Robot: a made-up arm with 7 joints. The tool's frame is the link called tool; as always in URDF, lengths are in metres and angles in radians. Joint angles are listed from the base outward.
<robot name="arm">
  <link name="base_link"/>
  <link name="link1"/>
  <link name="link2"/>
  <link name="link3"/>
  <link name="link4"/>
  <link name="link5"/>
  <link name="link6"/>
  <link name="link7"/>
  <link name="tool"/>
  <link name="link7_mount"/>
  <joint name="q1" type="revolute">
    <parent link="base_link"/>
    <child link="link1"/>
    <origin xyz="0 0.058 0" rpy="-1.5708 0 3.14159"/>
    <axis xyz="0 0 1"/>
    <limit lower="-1.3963" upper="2"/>
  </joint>
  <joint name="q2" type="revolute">
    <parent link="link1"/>
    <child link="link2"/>
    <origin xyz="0 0 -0.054" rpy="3.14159 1.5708 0"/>
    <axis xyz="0 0 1"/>
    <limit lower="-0.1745" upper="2"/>
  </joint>
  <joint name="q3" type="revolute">
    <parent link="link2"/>
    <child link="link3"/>
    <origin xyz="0 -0.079 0" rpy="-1.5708 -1.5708 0"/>
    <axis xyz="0 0 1"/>
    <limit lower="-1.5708" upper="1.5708"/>
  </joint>
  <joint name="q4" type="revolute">
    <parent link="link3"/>
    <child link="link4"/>
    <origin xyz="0 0 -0.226" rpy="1.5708 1.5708 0"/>
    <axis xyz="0 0 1"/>
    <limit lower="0" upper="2.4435"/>
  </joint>
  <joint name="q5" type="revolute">
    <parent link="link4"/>
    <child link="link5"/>
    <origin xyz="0.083 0 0" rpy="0 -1.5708 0"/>
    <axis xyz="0 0 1"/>
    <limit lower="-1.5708" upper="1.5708"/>
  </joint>
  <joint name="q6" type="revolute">
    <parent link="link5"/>
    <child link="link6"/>
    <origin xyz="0 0 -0.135" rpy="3.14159 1.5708 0"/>
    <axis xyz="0 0 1"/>
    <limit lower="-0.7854" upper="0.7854"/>
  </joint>
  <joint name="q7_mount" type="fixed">
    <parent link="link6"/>
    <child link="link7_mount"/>
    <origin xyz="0 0 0" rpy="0 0 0"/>
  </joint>
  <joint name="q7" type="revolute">
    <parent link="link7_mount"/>
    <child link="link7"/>
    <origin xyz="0 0 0" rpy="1.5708 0 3.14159"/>
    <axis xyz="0 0 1"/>
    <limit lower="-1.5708" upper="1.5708"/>
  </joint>
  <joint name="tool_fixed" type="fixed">
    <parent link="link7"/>
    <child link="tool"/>
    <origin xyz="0 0 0" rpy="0 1.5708 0"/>
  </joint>
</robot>
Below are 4 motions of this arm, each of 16 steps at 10 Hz.
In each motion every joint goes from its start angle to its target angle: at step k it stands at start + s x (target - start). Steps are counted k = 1, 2, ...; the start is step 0. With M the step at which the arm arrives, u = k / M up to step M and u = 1 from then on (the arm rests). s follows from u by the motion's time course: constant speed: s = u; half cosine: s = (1 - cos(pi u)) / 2; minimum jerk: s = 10 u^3 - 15 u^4 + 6 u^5.
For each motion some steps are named. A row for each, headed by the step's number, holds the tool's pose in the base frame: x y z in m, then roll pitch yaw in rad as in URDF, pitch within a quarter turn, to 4 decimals.
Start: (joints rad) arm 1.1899 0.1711 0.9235 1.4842 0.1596 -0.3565 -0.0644
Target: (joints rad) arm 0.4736 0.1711 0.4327 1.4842 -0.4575 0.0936 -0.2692
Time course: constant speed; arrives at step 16
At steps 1, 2, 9, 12, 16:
1: 0.3207 0.3338 0.0042 -2.2520 -0.1667 -2.8561
2: 0.3235 0.3296 -0.0059 -2.2936 -0.2528 -2.8545
9: 0.3325 0.2962 -0.0869 -2.6849 -0.8232 -2.6451
12: 0.3286 0.2800 -0.1260 -3.0210 -1.0050 -2.3563
16: 0.3139 0.2569 -0.1803 2.5711 -1.0722 -1.7158

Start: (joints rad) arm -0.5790 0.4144 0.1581 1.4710 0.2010 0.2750 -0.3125
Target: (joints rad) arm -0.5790 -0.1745 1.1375 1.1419 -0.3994 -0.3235 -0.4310
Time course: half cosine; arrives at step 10
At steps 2, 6, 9, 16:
2: 0.0146 0.2793 -0.3602 0.7400 -0.6840 -0.1550
6: -0.0805 0.2713 -0.3872 1.1747 -0.7188 -0.0302
9: -0.1549 0.2254 -0.3975 1.3130 -0.6237 0.0817
16: -0.1606 0.2205 -0.3978 1.3197 -0.6143 0.0916

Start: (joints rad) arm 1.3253 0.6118 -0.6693 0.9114 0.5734 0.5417 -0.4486
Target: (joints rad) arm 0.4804 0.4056 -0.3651 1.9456 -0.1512 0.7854 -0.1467
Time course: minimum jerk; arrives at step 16
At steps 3, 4, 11, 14, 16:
3: 0.4390 0.2655 0.0185 1.7009 -1.2311 -1.1945
4: 0.4361 0.2537 0.0069 1.6963 -1.1978 -1.2317
11: 0.3209 0.1463 -0.1071 1.7099 -0.9633 -1.5970
14: 0.2809 0.1351 -0.1203 1.7377 -0.9485 -1.6405
16: 0.2769 0.1343 -0.1213 1.7408 -0.9475 -1.6436

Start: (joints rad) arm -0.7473 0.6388 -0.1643 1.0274 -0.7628 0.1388 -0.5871
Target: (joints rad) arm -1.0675 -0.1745 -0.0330 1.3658 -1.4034 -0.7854 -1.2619
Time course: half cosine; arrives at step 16
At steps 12, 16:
12: -0.1956 0.0811 -0.3672 1.5359 -0.7665 -1.5233
16: -0.1974 0.0444 -0.3522 1.7032 -0.9026 -1.5820

